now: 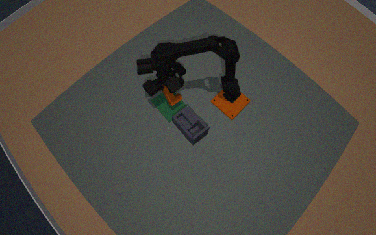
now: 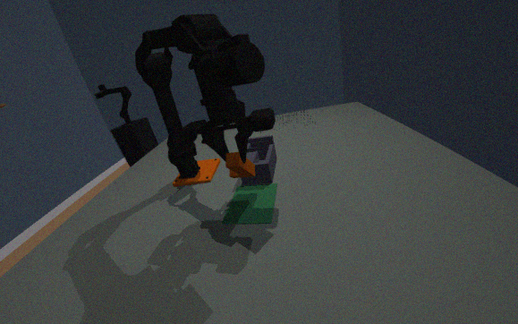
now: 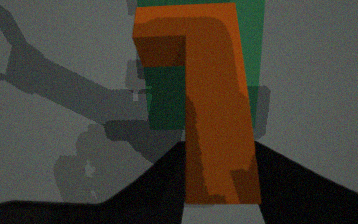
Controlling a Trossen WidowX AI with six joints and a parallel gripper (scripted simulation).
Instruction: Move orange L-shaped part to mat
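Now: gripper tip 140 mm above the green mat and 20 mm to the right of it. From my gripper tip the other things lie so: orange L-shaped part (30 mm to the left, 30 mm below, 10 mm behind).
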